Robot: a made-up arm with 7 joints.
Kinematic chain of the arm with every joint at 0, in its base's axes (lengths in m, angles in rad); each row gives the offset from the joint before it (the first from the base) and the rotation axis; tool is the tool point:
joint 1: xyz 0 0 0 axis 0 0.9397 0.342
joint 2: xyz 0 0 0 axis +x
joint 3: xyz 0 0 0 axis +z
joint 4: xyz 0.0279 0 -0.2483 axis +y
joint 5: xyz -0.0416 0 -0.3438 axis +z
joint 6: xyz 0 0 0 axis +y
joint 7: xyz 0 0 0 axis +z
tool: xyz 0 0 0
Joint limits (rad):
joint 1: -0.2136..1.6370
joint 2: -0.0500..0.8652
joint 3: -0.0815..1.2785
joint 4: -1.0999..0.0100
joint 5: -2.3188..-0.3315
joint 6: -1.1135..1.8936
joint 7: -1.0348..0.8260
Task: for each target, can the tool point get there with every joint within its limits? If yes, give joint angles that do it. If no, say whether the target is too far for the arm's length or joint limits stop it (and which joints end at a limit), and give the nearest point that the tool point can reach.
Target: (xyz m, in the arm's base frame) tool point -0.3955 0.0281 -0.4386
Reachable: yes | joints 1.0162 0.0746 0.2119 -0.4922 -1.6870 -0.2928 -0.3848
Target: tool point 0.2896 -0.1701 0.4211
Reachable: no: joint limits stop it (at a limit: joint 1, joint 2, joint 4) | nearest point 0.3475 0.3984 -0.1218 | short by 0.788 m
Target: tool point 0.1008 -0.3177 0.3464
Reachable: no: joint limits stop it (at a limit: joint 1, joint 2, joint 4) | nearest point -0.5403 -0.2396 -0.0324 | short by 0.749 m
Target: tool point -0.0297 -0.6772 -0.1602
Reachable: no: too far | nearest point -0.5373 -0.2441 -0.0457 | short by 0.677 m
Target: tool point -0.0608 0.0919 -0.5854
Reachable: yes | joints 0.1419 0.1063 0.9370 -0.1472 -1.9826 0.0342 0.5432
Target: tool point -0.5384 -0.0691 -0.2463
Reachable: yes | joints 1.2937 0.0640 0.3381 -0.2009 -0.8128 0.9843 -0.6310
